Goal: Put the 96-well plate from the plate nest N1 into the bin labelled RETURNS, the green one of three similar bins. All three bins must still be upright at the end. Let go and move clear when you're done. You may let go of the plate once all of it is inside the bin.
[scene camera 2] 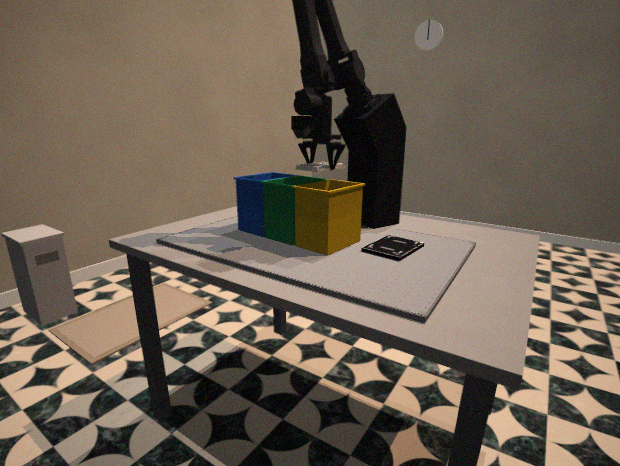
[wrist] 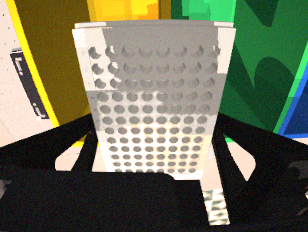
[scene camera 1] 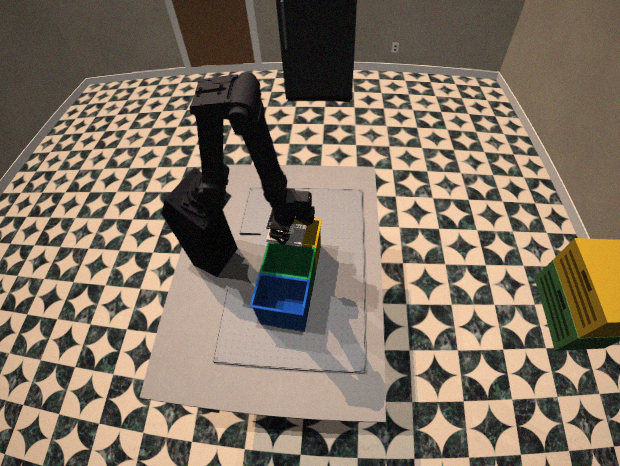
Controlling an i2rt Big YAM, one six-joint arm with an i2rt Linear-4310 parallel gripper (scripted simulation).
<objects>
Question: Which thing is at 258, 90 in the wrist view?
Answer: A green bin.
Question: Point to a yellow bin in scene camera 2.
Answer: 327, 221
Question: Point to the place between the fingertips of the gripper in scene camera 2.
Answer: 321, 168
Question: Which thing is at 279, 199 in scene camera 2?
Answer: A green bin.
</objects>
